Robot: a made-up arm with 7 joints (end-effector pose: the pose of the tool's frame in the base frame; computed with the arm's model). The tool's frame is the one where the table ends. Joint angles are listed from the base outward.
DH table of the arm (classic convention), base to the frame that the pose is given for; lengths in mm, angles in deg. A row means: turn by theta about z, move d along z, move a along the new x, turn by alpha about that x. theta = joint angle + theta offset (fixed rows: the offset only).
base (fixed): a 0  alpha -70  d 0  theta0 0
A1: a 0  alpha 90  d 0  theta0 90
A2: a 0  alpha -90  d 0  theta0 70
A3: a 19.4  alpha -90  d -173  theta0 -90
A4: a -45.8  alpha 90  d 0  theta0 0
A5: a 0  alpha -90  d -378.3  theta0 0
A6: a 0  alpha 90  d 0  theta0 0
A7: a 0  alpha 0  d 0  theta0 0
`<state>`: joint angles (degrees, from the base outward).
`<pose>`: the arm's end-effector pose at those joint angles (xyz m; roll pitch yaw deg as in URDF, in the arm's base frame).
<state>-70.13 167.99 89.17 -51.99 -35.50 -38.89 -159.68</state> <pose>-0.4953 -0.0730 0.1686 105.79 -18.98 150.78</pose>
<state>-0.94 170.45 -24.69 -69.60 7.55 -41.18 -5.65</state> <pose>0.3215 0.2034 0.3231 26.61 64.67 -135.70</pose>
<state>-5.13 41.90 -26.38 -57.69 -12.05 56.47 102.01</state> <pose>0.3198 0.1631 -0.3761 11.47 -50.33 61.76</pose>
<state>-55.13 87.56 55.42 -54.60 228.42 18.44 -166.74</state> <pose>0.0442 0.4012 0.3350 -150.11 16.88 -166.24</pose>
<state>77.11 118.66 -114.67 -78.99 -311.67 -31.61 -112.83</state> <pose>-0.3275 0.2884 0.1993 -74.03 -43.26 -103.54</pose>
